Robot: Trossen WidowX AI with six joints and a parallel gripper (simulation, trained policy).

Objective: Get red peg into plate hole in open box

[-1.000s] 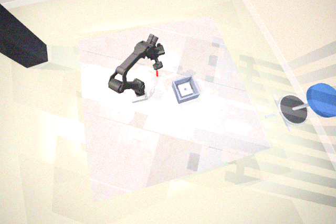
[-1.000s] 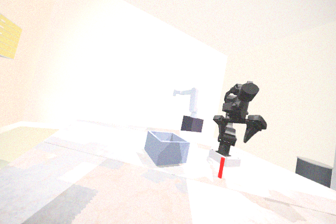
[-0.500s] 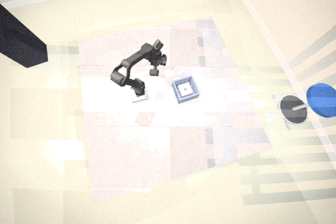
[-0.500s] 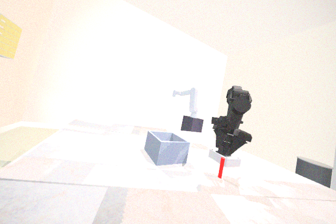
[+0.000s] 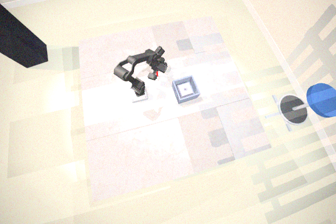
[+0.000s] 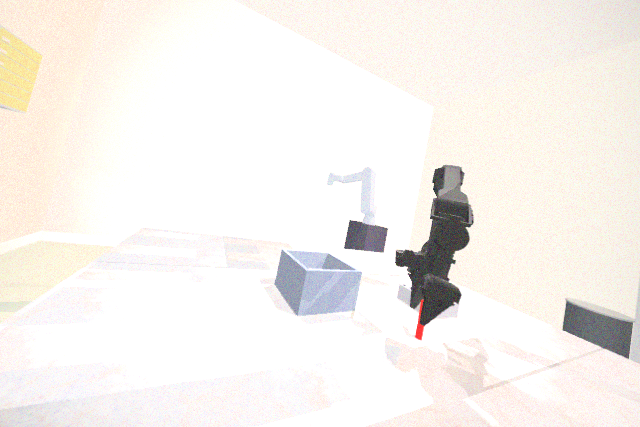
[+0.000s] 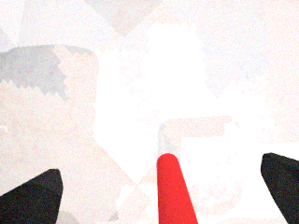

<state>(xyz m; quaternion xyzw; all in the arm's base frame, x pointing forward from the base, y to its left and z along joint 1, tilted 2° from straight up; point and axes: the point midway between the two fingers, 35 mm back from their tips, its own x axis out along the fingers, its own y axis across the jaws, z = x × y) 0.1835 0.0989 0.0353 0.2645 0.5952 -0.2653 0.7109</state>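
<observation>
My gripper tip is 1 cm to the right of the red peg, 1 cm past it and 1 cm above it. Also, from my gripper tip: grey-blue box 20 cm to the right, 14 cm ahead, 2 cm below.
</observation>
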